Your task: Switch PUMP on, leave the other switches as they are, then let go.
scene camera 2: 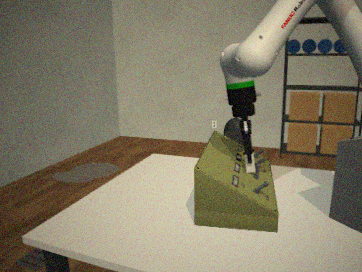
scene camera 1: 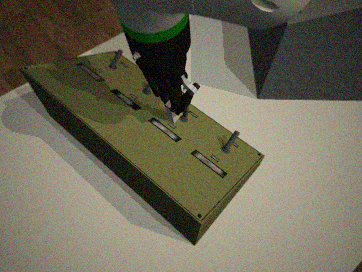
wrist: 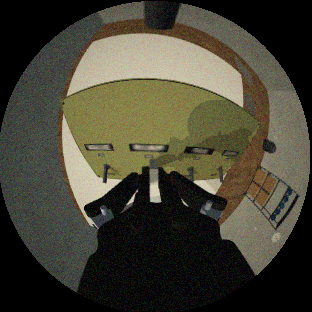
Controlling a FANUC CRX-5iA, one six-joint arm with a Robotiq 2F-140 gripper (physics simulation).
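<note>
My gripper point(scene camera 1: 175, 116) is visible also at point(scene camera 2: 250, 171) and point(wrist: 152, 165). An olive switch box point(scene camera 1: 183, 170) appears likewise at point(scene camera 2: 225, 195) and point(wrist: 120, 124).
</note>
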